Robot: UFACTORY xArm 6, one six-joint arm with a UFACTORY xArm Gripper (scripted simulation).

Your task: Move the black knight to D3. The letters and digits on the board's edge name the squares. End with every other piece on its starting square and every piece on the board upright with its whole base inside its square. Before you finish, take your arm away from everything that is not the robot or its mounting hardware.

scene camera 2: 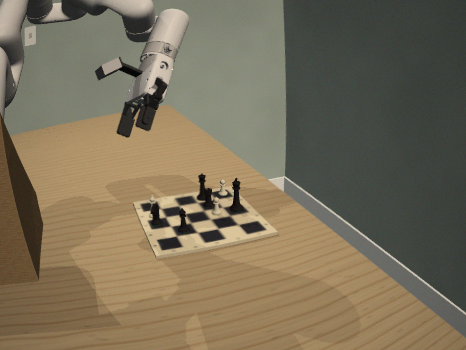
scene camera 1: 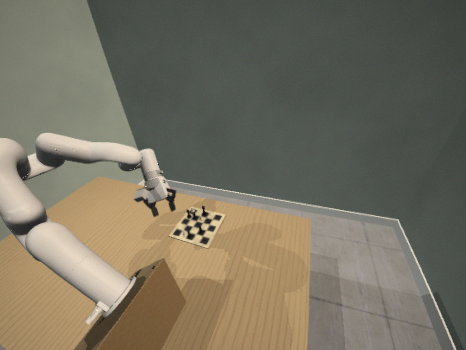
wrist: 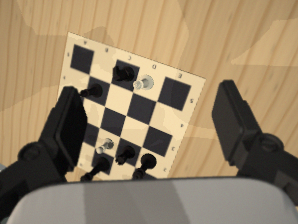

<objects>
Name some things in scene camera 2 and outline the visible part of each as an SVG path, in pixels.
The gripper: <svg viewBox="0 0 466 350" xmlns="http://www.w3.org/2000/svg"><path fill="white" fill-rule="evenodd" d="M162 53L147 52L142 54L140 57L141 64L138 69L123 63L121 58L118 57L101 65L95 71L98 81L118 70L134 76L124 104L125 109L122 112L117 134L127 138L130 137L135 121L134 117L139 108L140 111L135 126L150 131L156 113L154 110L157 110L159 104L164 101L174 64L172 58Z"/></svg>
A chessboard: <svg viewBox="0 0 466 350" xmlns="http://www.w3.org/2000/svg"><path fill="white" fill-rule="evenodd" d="M278 231L240 195L240 204L243 206L243 210L232 212L230 206L233 204L234 190L231 186L225 187L226 196L218 195L221 188L212 189L212 202L214 202L213 199L215 197L219 198L218 205L222 211L220 215L212 214L214 206L210 208L204 207L205 201L197 200L199 191L156 198L155 204L158 204L159 217L162 220L162 224L158 226L151 224L153 218L149 217L151 211L150 200L133 202L139 221L156 259L249 242L278 235ZM181 208L186 212L185 220L190 228L190 231L187 233L178 231L178 228L181 226L181 217L179 217Z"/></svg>
</objects>
